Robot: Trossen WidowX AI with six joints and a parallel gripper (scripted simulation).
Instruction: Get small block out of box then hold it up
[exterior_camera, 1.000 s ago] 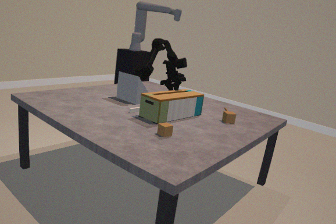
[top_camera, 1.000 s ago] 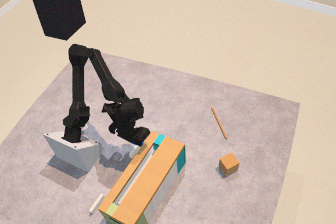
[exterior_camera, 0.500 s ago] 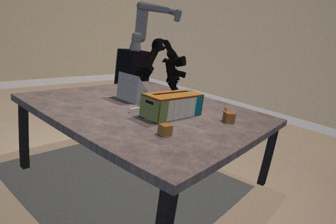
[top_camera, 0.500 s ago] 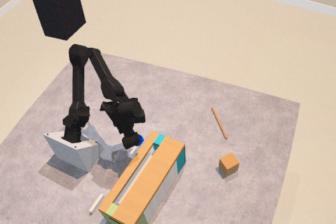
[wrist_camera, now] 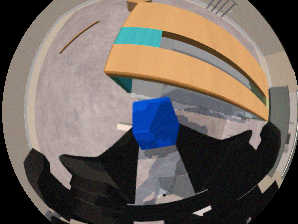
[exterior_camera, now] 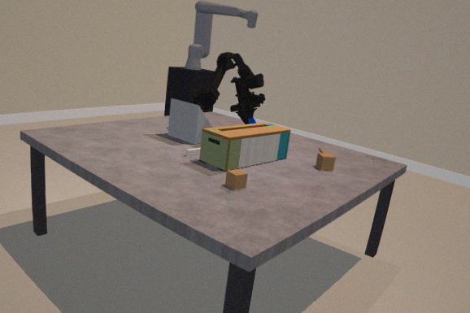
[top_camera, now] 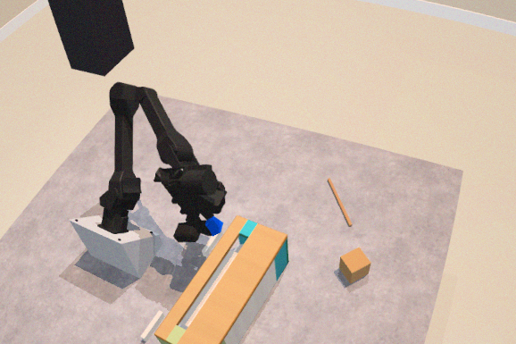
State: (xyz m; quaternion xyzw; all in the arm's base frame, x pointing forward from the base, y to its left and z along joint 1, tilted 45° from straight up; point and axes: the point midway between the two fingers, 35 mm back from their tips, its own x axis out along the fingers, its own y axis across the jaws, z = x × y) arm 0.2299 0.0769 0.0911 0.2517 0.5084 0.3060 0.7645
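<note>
My gripper tip is 1 cm below the small blue block and 1 cm short of it. Also, from my gripper tip: thin orange stick (29 cm to the left, 25 cm ahead, 11 cm below); orange cube (36 cm ahead, 8 cm to the left, 8 cm below); box (14 cm to the right, 7 cm ahead, 5 cm below).
</note>
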